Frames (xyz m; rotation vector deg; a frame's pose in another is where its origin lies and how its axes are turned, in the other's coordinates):
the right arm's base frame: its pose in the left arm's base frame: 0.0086 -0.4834 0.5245 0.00 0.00 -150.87
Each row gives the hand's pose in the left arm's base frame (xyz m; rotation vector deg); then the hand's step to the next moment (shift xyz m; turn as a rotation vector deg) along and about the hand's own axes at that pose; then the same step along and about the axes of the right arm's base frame.
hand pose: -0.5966 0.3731 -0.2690 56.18 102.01 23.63
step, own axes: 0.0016 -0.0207 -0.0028 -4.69 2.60 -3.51
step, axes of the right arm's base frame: 0.0154 0.0039 -0.0136 1.87 0.66 6.10
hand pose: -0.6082 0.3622 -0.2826 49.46 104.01 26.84
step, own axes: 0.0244 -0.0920 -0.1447 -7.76 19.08 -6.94
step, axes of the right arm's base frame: 0.1635 -0.0540 -0.0189 -5.26 -5.62 20.33
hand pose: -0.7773 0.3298 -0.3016 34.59 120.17 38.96
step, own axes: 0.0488 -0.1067 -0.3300 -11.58 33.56 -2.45
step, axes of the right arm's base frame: 0.3407 -0.0393 0.0711 -17.11 -9.82 29.62
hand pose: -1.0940 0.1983 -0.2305 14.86 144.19 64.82
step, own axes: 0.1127 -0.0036 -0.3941 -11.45 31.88 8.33
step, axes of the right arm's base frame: 0.3436 0.0789 0.2091 -23.83 -13.27 21.75
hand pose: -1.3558 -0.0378 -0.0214 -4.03 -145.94 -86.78
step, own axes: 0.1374 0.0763 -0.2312 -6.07 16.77 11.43
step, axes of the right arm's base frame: 0.1675 0.1042 0.1981 -14.80 -12.79 8.14
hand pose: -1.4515 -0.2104 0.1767 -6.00 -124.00 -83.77
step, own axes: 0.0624 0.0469 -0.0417 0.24 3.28 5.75
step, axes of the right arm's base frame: 0.0344 0.0165 0.0799 -2.03 -6.18 1.26
